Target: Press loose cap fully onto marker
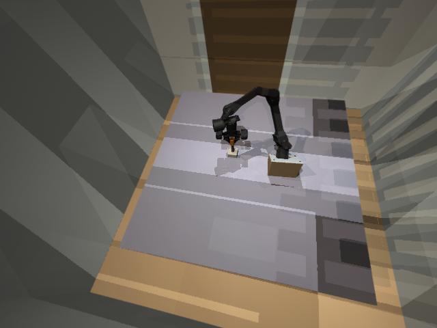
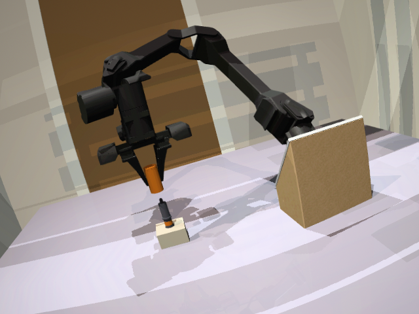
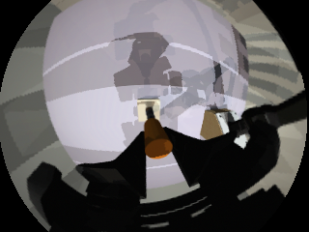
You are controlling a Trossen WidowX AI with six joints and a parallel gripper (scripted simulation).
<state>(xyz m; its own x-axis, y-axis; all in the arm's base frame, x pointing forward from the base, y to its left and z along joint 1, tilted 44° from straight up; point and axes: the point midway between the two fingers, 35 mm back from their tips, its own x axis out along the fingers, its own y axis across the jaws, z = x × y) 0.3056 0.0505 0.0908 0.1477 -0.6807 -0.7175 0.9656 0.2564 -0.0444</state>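
Now: gripper tip 120 mm above the pale holder block. Round my gripper tip: orange cap (10 mm above).
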